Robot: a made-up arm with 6 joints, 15 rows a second.
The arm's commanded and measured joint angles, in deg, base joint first. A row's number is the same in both.
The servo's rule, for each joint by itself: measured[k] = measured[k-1] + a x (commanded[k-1-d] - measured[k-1]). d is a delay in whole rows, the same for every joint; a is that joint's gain. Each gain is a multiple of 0.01, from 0.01 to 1. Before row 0 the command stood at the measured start. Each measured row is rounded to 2 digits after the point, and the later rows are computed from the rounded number. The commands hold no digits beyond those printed.
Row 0, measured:
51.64, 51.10, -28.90, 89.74, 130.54, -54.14
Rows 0 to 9, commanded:
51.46, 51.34, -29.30, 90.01, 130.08, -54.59
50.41, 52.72, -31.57, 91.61, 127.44, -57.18
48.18, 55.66, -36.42, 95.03, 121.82, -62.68
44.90, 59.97, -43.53, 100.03, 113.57, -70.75
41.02, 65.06, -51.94, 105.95, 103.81, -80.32
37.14, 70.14, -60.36, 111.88, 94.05, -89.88
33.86, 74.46, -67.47, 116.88, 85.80, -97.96
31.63, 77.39, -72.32, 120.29, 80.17, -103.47
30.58, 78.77, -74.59, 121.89, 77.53, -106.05
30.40, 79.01, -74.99, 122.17, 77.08, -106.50
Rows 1 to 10, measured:
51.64, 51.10, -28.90, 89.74, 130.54, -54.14
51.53, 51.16, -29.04, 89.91, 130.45, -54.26
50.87, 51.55, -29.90, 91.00, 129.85, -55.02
49.28, 52.58, -32.12, 93.58, 128.24, -57.01
46.70, 54.43, -36.00, 97.71, 125.31, -60.58
43.35, 57.09, -41.42, 102.98, 121.01, -65.71
39.69, 60.35, -47.86, 108.68, 115.62, -71.99
36.25, 63.88, -54.53, 113.93, 109.66, -78.74
33.52, 67.26, -60.58, 118.00, 103.76, -85.17
31.79, 70.14, -65.34, 120.49, 98.51, -90.60
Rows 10 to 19, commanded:
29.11, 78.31, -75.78, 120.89, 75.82, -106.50
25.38, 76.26, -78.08, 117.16, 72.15, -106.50
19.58, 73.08, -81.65, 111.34, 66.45, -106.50
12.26, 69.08, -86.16, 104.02, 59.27, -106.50
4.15, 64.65, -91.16, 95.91, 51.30, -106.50
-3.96, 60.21, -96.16, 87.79, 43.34, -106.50
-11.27, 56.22, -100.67, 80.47, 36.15, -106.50
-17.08, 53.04, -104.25, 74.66, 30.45, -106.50
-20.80, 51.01, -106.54, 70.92, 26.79, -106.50
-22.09, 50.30, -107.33, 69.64, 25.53, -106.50
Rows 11 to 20, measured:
30.97, 72.36, -68.62, 121.57, 94.22, -94.73
29.87, 73.85, -71.05, 121.13, 90.54, -97.79
27.22, 74.45, -73.44, 118.59, 86.86, -100.05
22.71, 74.11, -76.23, 113.95, 82.78, -101.73
16.54, 72.85, -79.61, 107.59, 78.08, -102.97
9.23, 70.80, -83.54, 100.11, 72.72, -103.89
1.45, 68.15, -87.83, 92.23, 66.84, -104.57
-6.05, 65.17, -92.20, 84.70, 60.70, -105.07
-12.56, 62.14, -96.30, 78.27, 54.65, -105.44
-17.42, 59.36, -99.78, 73.57, 49.08, -105.72

